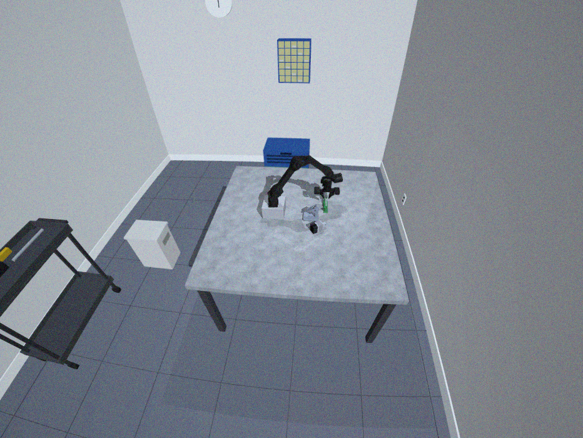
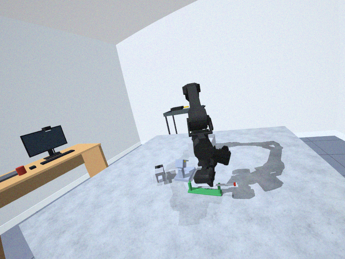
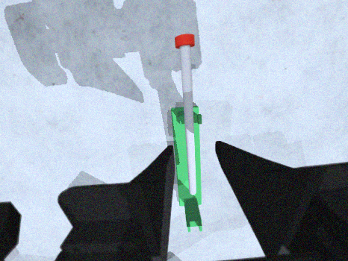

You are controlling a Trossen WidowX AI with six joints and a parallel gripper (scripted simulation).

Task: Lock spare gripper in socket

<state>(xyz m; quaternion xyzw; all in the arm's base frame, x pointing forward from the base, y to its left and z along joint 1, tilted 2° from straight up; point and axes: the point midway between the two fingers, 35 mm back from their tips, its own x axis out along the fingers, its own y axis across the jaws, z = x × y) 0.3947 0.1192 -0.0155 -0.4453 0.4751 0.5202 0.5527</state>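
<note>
The green cradle is 4 cm to the right of my gripper tip, 3 cm below it and 1 cm behind it. Round my gripper tip: spare gripper: 28 cm to the right, 8 cm behind, 2 cm below; then mount: 15 cm to the right, 11 cm behind.
</note>
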